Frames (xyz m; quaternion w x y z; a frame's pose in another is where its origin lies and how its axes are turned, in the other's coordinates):
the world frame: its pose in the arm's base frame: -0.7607 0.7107 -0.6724 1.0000 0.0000 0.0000 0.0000
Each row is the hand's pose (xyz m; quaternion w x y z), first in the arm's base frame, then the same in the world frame.
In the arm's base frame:
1: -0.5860 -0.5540 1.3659 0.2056 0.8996 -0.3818 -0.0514
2: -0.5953 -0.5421 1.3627 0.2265 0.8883 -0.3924 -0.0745
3: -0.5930 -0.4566 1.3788 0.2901 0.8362 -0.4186 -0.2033
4: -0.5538 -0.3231 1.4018 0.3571 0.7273 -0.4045 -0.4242
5: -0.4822 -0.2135 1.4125 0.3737 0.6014 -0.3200 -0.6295
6: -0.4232 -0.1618 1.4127 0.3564 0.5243 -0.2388 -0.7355
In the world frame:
1: 0.1747 -1.2647 2.0383 0.2056 0.8996 -0.3818 -0.0514
2: 0.1654 -1.2528 2.0351 0.2265 0.8883 -0.3924 -0.0745
3: 0.1677 -1.1673 2.0512 0.2901 0.8362 -0.4186 -0.2033
4: 0.2069 -1.0338 2.0742 0.3571 0.7273 -0.4045 -0.4242
5: 0.2785 -0.9242 2.0849 0.3737 0.6014 -0.3200 -0.6295
6: 0.3375 -0.8725 2.0851 0.3564 0.5243 -0.2388 -0.7355

